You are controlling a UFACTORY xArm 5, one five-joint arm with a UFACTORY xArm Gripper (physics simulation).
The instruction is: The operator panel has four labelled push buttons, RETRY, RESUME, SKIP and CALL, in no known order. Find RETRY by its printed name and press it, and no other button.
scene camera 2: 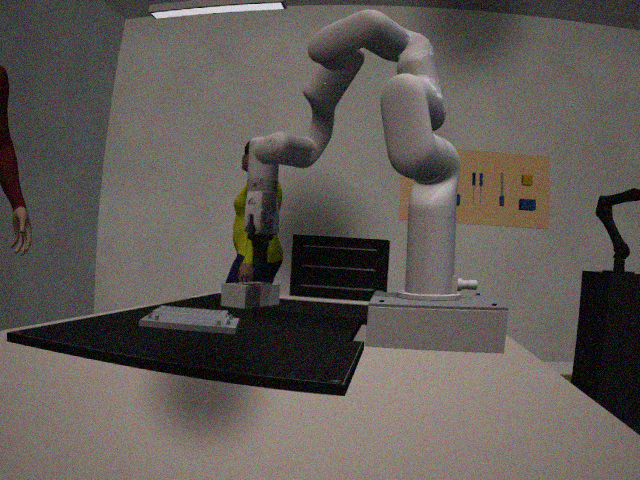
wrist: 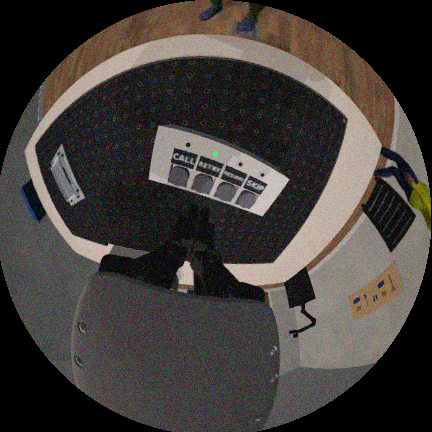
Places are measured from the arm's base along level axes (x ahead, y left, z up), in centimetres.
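Pixels of known places: gripper, fingertip midpoint: (scene camera 2: 259,264) (wrist: 195,217); arm's base, origin of the base link: (scene camera 2: 428,297).
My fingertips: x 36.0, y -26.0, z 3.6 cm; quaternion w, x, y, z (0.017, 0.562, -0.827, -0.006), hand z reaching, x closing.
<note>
For each thing: its top centre in the pictures, then the offset to it from my fingertips. Level surfaces: height alone.
- operator panel, middle of its top: (wrist: 220,175) (scene camera 2: 252,282) dx +1.9, dy -2.4, dz -4.7 cm
- CALL, middle of its top: (wrist: 177,176) dx +2.1, dy +2.5, dz -4.7 cm
- RETRY, middle of its top: (wrist: 202,184) dx +0.9, dy -0.3, dz -4.7 cm
- RESUME, middle of its top: (wrist: 225,192) dx -0.3, dy -3.0, dz -4.7 cm
- SKIP, middle of its top: (wrist: 246,200) dx -1.5, dy -5.8, dz -4.7 cm
- green lamp, middle of its top: (wrist: 214,153) dx +4.5, dy -1.9, dz -5.0 cm
- flat grey ribbed device, middle of its top: (scene camera 2: 191,310) (wrist: 60,180) dx +6.9, dy +37.8, dz -7.7 cm
- black perforated mat, its level: dz -10.3 cm
- pale table, its level: dz -11.6 cm
The operator panel (scene camera 2: 235,296) (wrist: 162,152) is a pale box with four round grey buttons in a row. In the wrist view, from left to right, they are CALL (wrist: 178,176), RETRY (wrist: 203,183), RESUME (wrist: 226,191) and SKIP (wrist: 248,199), each below its dark printed label. A green lamp (wrist: 215,154) is lit above the RETRY label; the other three lamps are dark. My gripper (scene camera 2: 260,279) (wrist: 195,217) is shut and empty, pointing down at the panel. In the wrist view its fingertips show just below the RETRY button, which is uncovered. The scene view hides the button faces.
A flat grey ribbed device (scene camera 2: 188,317) (wrist: 67,175) lies on the black perforated mat (scene camera 2: 289,356) (wrist: 295,125), apart from the panel. The mat lies on the pale table (scene camera 2: 310,428) (wrist: 350,175). A person in yellow (scene camera 2: 240,217) (wrist: 422,197) stands beyond the table.
</note>
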